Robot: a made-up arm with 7 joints.
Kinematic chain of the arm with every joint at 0, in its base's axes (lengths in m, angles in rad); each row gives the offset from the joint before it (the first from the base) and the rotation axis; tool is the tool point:
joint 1: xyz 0 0 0.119 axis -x
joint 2: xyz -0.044 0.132 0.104 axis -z
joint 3: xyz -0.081 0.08 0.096 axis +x
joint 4: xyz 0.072 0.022 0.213 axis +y
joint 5: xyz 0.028 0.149 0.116 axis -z
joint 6: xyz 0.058 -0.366 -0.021 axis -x
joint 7: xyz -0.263 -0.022 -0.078 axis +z
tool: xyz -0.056 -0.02 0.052
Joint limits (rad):
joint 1: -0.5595..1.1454
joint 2: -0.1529..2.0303
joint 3: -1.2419..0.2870
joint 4: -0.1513..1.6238
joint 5: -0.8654..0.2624
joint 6: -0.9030..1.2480
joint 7: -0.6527..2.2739
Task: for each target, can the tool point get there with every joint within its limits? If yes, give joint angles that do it. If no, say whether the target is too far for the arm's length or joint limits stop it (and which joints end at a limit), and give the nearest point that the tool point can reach.
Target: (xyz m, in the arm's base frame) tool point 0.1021 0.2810 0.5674
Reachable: yes | joints 0.7522 0.0254 0.0223 0.2148 -0.6784 0.9422 1.0567
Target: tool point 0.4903 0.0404 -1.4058
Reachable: no: too far | nearest point 0.1591 0.6508 -0.2624 | short by 1.338 m
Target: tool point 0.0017 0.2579 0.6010
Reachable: yes | joints 0.2574 1.1519 -0.9491 1.4177 -0.5734 -0.7356 0.8388
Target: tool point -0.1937 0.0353 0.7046
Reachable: yes | joints -0.1701 1.8377 -0.2552 0.4962 -0.5169 0.8742 -0.2198
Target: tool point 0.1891 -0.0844 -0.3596
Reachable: no: joint limits stop it (at a limit: joint 1, joint 2, joint 3, joint 4, joint 5, joint 7) | nearest point 0.0839 0.1139 0.1295 | short by 0.538 m
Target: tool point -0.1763 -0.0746 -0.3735
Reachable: no: joint limits stop it (at a limit: joint 1, joint 2, joint 3, joint 4, joint 5) | nearest point -0.2044 0.1635 0.0007 | short by 0.444 m
